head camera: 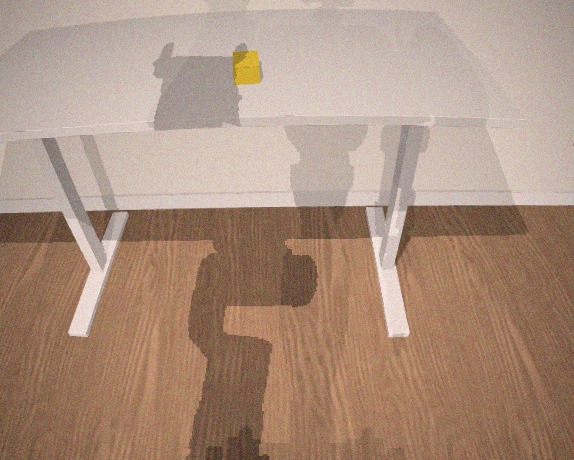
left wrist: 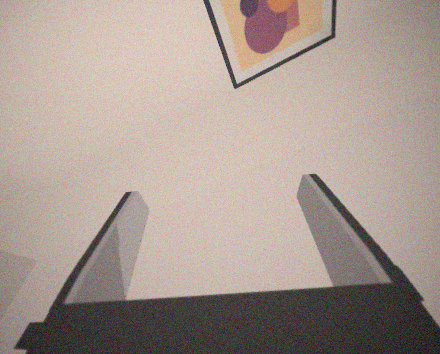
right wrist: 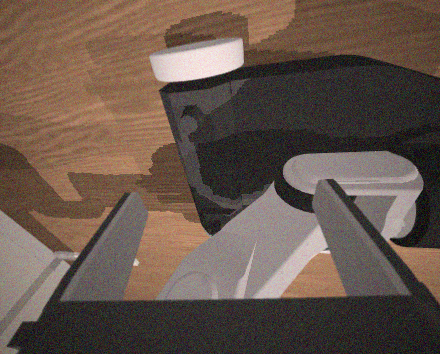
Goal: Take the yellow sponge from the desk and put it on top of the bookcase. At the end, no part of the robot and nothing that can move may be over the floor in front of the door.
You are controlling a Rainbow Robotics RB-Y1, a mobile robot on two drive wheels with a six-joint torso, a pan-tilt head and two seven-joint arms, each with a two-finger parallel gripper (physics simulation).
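Frame: origin at the robot's base, x ahead, y left, z up, level; millimetres.
Seen in the pictures: left gripper, fingertip midpoint: [left wrist: 219, 193]; right gripper, fingertip midpoint: [right wrist: 225, 197].
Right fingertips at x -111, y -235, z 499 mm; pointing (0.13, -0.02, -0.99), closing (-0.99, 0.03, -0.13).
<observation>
A point is followed by its place in that frame.
The yellow sponge [head camera: 247, 68] @(z 991, x 873, y 128 mm) stands on the white desk [head camera: 350, 75] @(z 951, x 920, y -119 mm), left of the middle in the head view, with a gripper-shaped shadow falling on the desk beside it and partly on it. My left gripper [left wrist: 219, 193] @(z 1550, x 550, y 249 mm) is open and empty in the left wrist view, facing a pale wall. My right gripper [right wrist: 225, 197] @(z 499, x -111, y -235 mm) is open and empty in the right wrist view, above the robot's own base and grey body parts. Neither gripper shows in the head view. The bookcase and the door do not show in these views.
A framed picture [left wrist: 267, 30] @(z 1642, x 1465, y 631 mm) hangs on the wall in the left wrist view. The desk's white legs stand on the wood floor [head camera: 310, 390] @(z 1, x 547, y -33 mm), one foot [head camera: 92, 300] at left and one foot [head camera: 395, 305] at right. The robot's dark base [right wrist: 300, 100] @(z 169, x -210, y -176 mm) shows in the right wrist view.
</observation>
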